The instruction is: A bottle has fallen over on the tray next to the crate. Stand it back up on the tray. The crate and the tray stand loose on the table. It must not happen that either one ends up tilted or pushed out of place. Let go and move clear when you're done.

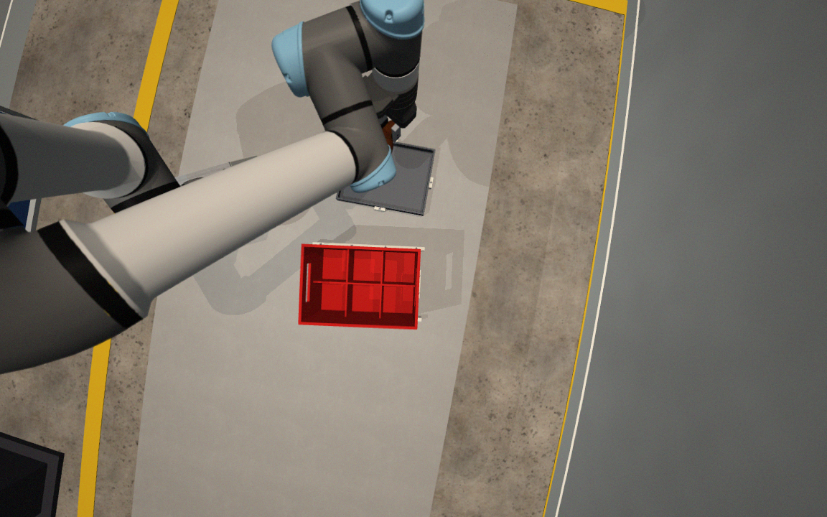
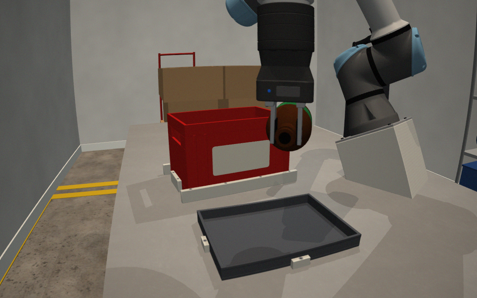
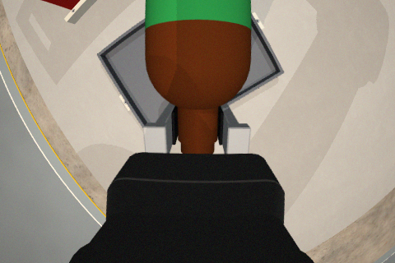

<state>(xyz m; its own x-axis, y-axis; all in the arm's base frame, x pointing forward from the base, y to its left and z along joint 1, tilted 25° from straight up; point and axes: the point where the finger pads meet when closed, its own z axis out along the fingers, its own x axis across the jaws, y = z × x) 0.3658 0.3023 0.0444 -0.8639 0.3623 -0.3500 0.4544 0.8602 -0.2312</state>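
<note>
Now: hand 20 mm past the bottle, 50 mm to the left of it and 10 mm above it. Also, from my hand: red crate (20 mm ahead, 360 mm to the right, 120 mm below); dark grey tray (10 mm behind, 50 mm to the right, 190 mm below).
</note>
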